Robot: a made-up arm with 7 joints. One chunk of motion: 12 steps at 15 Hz.
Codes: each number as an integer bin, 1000 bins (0 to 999) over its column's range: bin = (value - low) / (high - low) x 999, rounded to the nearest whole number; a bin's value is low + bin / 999 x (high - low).
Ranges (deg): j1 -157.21..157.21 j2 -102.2..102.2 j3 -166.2..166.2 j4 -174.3..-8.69 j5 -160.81..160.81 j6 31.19..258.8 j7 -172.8..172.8
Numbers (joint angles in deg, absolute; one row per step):
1: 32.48 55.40 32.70 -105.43 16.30 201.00 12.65
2: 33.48 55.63 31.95 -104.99 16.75 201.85 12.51
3: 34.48 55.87 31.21 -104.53 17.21 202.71 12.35
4: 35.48 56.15 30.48 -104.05 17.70 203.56 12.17
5: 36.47 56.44 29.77 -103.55 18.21 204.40 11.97
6: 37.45 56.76 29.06 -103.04 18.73 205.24 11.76
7: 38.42 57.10 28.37 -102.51 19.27 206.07 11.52
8: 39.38 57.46 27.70 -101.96 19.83 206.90 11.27
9: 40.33 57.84 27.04 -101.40 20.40 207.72 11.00
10: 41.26 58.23 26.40 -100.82 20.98 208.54 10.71
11: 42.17 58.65 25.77 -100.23 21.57 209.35 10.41
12: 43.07 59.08 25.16 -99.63 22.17 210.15 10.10
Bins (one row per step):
1: 603 770 598 415 550 745 536
2: 606 771 596 418 552 749 536
3: 609 773 593 421 553 753 535
4: 612 774 591 424 554 757 535
5: 615 775 589 427 556 760 534
6: 618 777 587 430 558 764 533
7: 622 779 585 433 559 768 533
8: 625 780 583 436 561 771 532
9: 628 782 581 440 563 775 531
10: 631 784 579 443 565 778 530
11: 633 786 577 447 566 782 530
12: 636 788 575 450 568 785 529

